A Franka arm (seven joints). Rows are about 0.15 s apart.
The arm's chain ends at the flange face. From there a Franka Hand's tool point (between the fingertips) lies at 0.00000 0.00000 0.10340 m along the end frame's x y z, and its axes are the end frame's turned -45 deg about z.
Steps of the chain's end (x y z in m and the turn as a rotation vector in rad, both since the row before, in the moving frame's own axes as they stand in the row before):
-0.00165, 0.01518, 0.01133, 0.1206, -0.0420, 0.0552
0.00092, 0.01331, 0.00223, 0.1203, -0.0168, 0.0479
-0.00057, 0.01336, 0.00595, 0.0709, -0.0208, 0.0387
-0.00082, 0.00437, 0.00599, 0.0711, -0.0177, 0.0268
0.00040, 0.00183, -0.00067, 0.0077, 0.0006, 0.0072
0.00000, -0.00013, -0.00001, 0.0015, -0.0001, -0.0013
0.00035, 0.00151, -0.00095, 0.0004, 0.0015, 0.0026
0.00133, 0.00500, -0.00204, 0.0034, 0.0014, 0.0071
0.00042, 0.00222, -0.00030, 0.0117, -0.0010, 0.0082
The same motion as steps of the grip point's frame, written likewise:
-0.00584, -0.00212, 0.01049, 0.1150, 0.0556, 0.0552
-0.00098, 0.00025, 0.00147, 0.0969, 0.0732, 0.0479
-0.00606, 0.00242, 0.00567, 0.0648, 0.0354, 0.0387
0.00032, -0.00392, 0.00571, 0.0628, 0.0378, 0.0268
-0.00040, 0.00106, -0.00067, 0.0050, 0.0059, 0.0072
0.00019, -0.00021, -0.00001, 0.0011, 0.0010, -0.0013
-0.00068, 0.00140, -0.00095, -0.0008, 0.0013, 0.0026
-0.00224, 0.00433, -0.00204, 0.0014, 0.0034, 0.0071
-0.00049, 0.00094, -0.00031, 0.0090, 0.0076, 0.0082

